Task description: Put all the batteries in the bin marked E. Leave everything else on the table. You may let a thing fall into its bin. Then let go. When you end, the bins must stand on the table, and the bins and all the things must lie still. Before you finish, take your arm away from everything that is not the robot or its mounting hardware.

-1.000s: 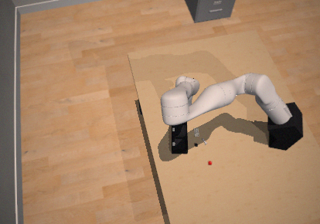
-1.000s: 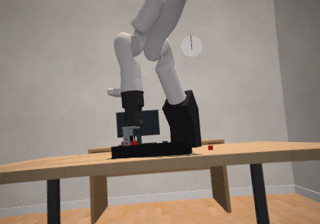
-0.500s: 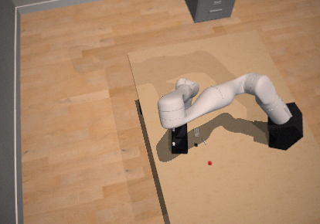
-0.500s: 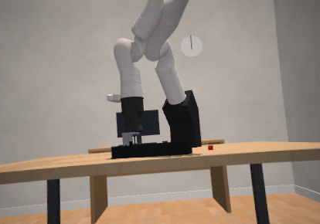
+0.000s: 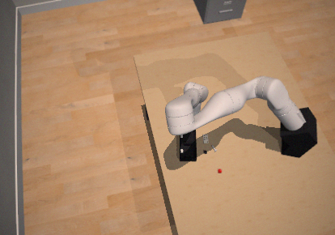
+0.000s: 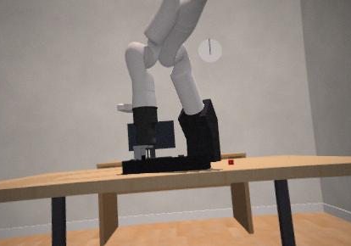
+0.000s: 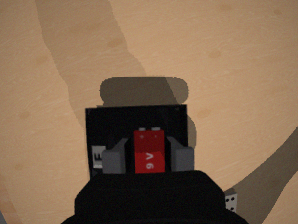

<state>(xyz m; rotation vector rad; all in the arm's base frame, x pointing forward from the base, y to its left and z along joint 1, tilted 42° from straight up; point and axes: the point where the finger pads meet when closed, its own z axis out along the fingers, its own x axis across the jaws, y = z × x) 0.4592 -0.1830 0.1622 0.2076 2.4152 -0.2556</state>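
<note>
My gripper is now 2 cm above the red block battery. From my hand the other things lie so: black round thing (18 cm to the left, 3 cm below, 3 cm behind); bin (8 cm to the left, 3 cm ahead, 2 cm below); white piece (11 cm to the left, 6 cm behind, 3 cm below).
</note>
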